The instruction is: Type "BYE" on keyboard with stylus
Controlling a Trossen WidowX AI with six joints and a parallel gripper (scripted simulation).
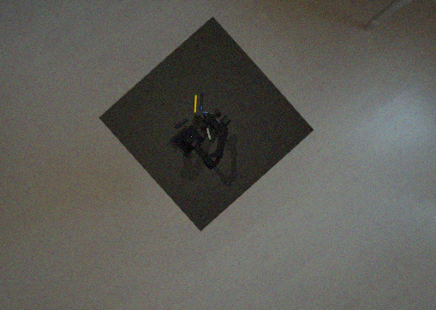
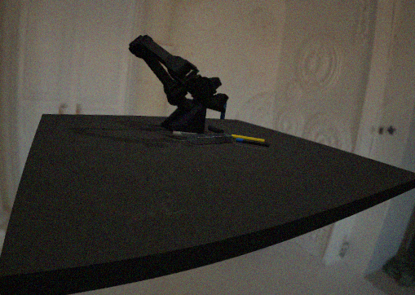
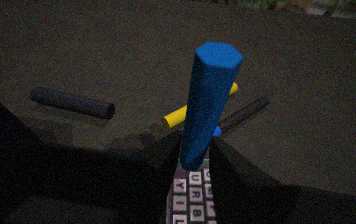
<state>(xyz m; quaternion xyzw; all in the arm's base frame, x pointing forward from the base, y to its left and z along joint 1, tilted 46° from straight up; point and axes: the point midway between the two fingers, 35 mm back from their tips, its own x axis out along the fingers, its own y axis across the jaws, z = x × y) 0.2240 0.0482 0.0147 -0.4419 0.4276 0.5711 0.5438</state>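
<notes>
Now: gripper tip 13 cm to the left of the white stick, 11 cm above it and 7 cm past it. The rest, counted from my gripper tip: dark pen (18 cm behind, 11 cm below, 9 cm to the left); blue stylus (2 cm below); yellow stick (14 cm to the left, 11 cm below, 1 cm ahead).
</notes>
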